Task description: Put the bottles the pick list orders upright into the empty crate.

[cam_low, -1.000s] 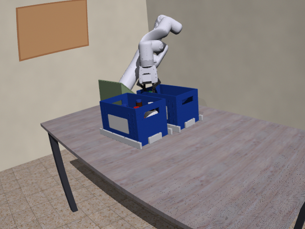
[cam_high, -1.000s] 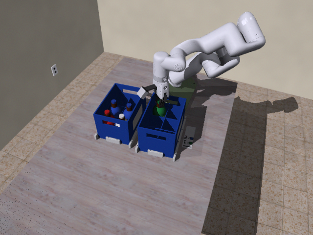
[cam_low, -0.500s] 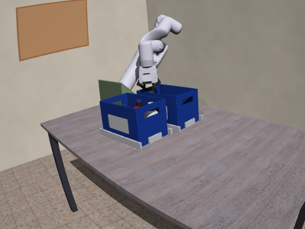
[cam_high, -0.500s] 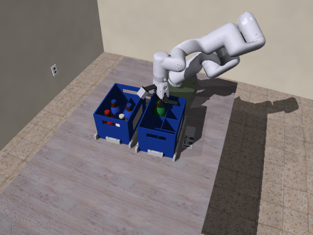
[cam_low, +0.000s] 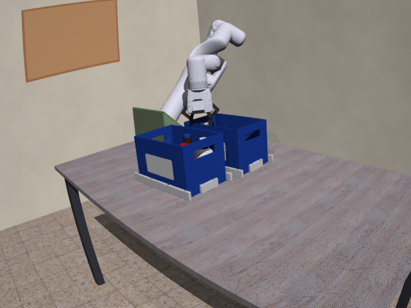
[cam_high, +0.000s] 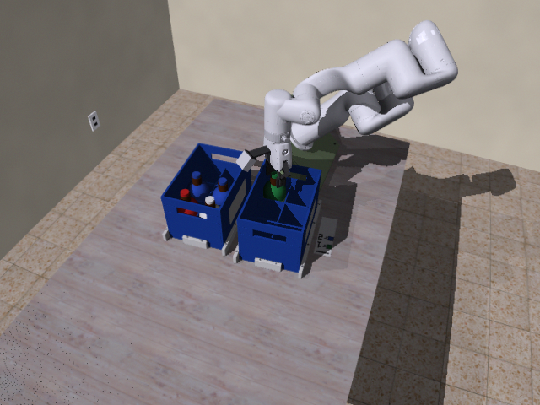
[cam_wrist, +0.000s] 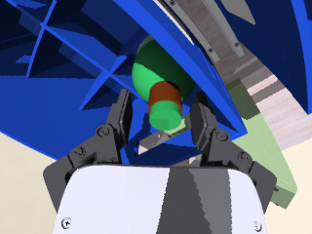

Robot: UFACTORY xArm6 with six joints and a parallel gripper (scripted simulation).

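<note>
The green-labelled bottle is 70 mm below my hand. Round my hand: white-labelled bottle (190 mm ahead, 110 mm to the right, 70 mm below); then blue-labelled bottle (110 mm ahead, 130 mm to the right, 70 mm below); then pick list (20 mm ahead, 190 mm to the left, 150 mm below).
</note>
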